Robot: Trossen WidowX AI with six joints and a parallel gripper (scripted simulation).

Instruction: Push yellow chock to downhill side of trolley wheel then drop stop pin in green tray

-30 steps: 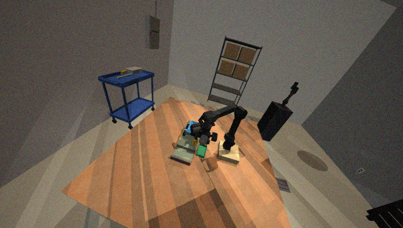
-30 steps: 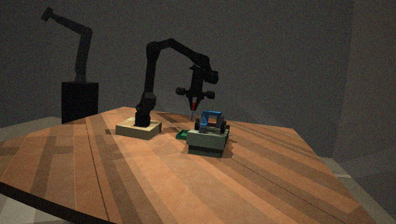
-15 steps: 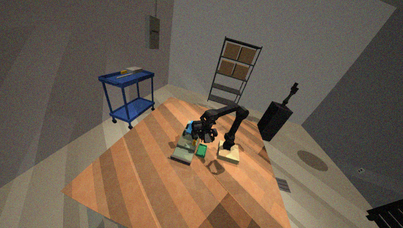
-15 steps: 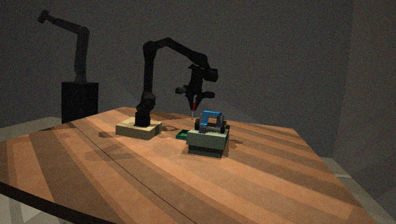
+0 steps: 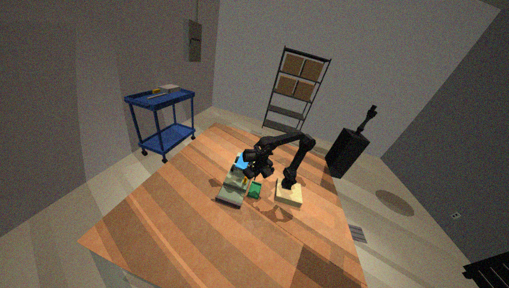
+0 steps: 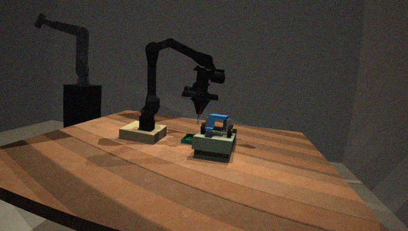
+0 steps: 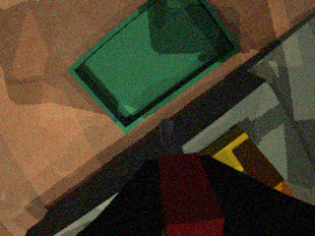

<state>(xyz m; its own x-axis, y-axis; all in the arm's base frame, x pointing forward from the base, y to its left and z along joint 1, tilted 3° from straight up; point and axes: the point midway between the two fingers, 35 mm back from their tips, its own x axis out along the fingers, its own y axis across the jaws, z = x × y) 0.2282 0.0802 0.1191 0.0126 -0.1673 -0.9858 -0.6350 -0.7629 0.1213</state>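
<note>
Now: the red-headed stop pin right at my gripper tip. The rest, counted from my gripper tip: green tray: 14 cm below, 2 cm behind; then blue trolley: 10 cm ahead, 9 cm to the right, 2 cm below; then yellow chock: 5 cm below, 5 cm ahead, 1 cm to the right.
</note>
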